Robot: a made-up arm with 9 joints.
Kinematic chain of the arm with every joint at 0, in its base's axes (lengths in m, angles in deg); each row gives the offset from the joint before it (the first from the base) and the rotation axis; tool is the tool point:
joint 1: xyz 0 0 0.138 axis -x
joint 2: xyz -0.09 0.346 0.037 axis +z
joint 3: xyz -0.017 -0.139 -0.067 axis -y
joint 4: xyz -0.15 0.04 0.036 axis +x
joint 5: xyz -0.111 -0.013 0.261 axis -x
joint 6: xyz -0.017 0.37 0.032 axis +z
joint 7: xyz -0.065 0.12 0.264 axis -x
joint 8: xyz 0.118 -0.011 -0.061 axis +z
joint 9: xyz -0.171 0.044 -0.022 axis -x
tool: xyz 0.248 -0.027 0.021
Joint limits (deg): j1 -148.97..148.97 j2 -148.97..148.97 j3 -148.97..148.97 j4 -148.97..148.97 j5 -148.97..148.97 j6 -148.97..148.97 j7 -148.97..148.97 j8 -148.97..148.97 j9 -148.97..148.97
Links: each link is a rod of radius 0.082 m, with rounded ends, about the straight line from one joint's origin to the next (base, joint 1, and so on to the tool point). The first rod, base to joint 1, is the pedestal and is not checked.
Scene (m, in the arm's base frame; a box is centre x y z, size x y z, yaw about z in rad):
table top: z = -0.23
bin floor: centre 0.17 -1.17 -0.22 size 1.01 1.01 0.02 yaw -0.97
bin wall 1: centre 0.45 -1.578 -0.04 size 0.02 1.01 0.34 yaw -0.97
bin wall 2: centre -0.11 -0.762 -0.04 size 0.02 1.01 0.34 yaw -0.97
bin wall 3: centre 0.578 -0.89 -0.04 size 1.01 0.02 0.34 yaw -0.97
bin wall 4: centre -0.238 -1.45 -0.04 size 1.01 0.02 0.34 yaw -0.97
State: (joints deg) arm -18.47 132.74 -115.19 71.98 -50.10 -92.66 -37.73 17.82 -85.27
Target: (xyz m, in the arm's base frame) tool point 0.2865 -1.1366 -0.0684
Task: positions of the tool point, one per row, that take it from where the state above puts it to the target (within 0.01 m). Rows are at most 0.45 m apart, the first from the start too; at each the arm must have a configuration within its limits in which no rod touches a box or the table.
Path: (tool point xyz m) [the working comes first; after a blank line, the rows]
Joints at the target: -147.35 148.97 -148.97 128.07 -88.34 38.36 -52.22 56.46 -104.16
Straight joint move there: clear.

1: 0.3466 0.8322 0.6001
2: 0.4174 0.6958 0.8143
3: 0.4877 0.4728 1.0068
4: 0.5466 0.1612 1.1334
5: 0.5807 -0.2139 1.1469
6: 0.5775 -0.5985 1.0147
7: 0.5277 -0.9212 0.7363
8: 0.4288 -1.1143 0.3512
9: 0.2865 -1.1366 -0.0684

